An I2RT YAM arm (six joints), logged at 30 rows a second.
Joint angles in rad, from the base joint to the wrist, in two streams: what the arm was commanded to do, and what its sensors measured. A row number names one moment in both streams.
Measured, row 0:
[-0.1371 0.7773 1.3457 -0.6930 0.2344 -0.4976]
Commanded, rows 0 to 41:
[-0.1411 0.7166 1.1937 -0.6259 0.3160 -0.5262]
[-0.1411 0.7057 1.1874 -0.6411 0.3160 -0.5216]
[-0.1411 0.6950 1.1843 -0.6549 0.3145 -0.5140]
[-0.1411 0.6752 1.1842 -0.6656 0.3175 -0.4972]
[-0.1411 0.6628 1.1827 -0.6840 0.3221 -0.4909]
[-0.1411 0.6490 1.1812 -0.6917 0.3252 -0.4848]
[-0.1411 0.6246 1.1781 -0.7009 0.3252 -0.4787]
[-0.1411 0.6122 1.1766 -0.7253 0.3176 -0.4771]
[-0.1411 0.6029 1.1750 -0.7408 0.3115 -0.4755]
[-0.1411 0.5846 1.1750 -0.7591 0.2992 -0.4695]
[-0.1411 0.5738 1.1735 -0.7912 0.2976 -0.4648]
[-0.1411 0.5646 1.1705 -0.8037 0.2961 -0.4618]
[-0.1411 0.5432 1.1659 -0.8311 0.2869 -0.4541]
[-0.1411 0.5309 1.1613 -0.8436 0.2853 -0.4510]
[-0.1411 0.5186 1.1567 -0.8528 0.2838 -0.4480]
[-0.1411 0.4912 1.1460 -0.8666 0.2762 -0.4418]
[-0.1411 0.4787 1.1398 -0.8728 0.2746 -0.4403]
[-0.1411 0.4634 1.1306 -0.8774 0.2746 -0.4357]
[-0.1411 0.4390 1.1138 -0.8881 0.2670 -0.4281]
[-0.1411 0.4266 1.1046 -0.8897 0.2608 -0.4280]
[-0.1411 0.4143 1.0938 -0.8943 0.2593 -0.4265]
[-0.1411 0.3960 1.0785 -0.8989 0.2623 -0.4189]
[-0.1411 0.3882 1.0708 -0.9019 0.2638 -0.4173]
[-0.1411 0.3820 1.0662 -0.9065 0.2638 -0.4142]
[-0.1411 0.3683 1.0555 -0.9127 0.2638 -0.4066]
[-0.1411 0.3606 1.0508 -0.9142 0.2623 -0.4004]
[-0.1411 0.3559 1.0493 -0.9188 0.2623 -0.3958]
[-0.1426 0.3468 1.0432 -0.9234 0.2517 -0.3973]
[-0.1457 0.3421 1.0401 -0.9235 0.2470 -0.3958]
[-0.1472 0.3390 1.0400 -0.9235 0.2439 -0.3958]
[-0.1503 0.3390 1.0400 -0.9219 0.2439 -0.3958]
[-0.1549 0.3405 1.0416 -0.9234 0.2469 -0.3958]
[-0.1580 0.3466 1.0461 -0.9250 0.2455 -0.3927]
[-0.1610 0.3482 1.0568 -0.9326 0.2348 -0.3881]
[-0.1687 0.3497 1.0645 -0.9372 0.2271 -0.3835]
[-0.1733 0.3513 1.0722 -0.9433 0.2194 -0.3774]
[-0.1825 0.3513 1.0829 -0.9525 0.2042 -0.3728]
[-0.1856 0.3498 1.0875 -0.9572 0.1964 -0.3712]
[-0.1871 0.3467 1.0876 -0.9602 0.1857 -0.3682]
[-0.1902 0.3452 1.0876 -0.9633 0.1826 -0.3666]
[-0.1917 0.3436 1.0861 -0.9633 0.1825 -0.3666]
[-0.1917 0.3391 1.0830 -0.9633 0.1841 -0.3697]
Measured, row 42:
[-0.1837 0.3489 1.0561 -0.9558 0.2104 -0.3939]
